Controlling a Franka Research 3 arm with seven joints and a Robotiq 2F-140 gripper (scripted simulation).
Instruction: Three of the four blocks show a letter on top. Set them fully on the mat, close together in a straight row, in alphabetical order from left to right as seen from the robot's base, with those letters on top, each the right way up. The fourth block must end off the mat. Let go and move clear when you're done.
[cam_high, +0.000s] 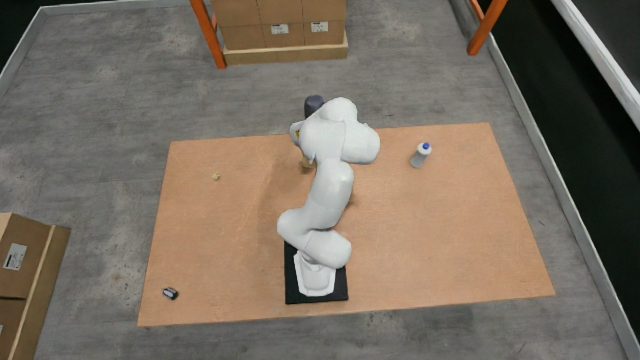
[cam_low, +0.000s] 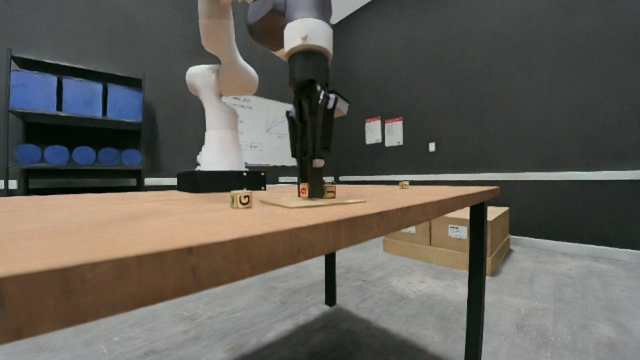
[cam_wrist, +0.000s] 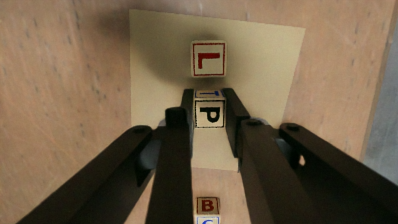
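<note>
My gripper is now 4 cm above the pale yellow mat. Also, from my hand: block (51 cm to the left, 11 cm behind, 3 cm below); white bottle (52 cm to the right, 5 cm behind, 4 cm above); black object (66 cm behind, 65 cm to the left, 2 cm below).
</note>
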